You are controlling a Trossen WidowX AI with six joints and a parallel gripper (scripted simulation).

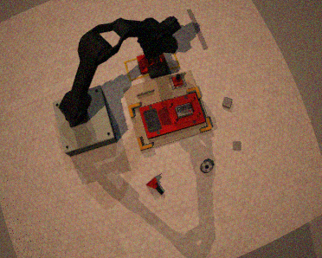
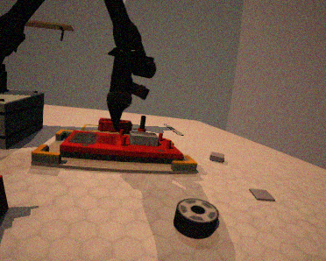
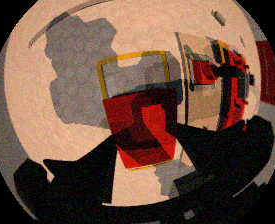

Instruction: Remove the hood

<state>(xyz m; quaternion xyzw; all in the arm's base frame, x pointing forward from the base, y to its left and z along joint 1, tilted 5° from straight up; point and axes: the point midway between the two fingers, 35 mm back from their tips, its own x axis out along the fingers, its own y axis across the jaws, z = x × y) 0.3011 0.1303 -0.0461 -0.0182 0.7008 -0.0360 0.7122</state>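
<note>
Right now the hood is right at my gripper tip. Round my gripper tip: black wheel: 41 cm to the right, 6 cm ahead.
</note>
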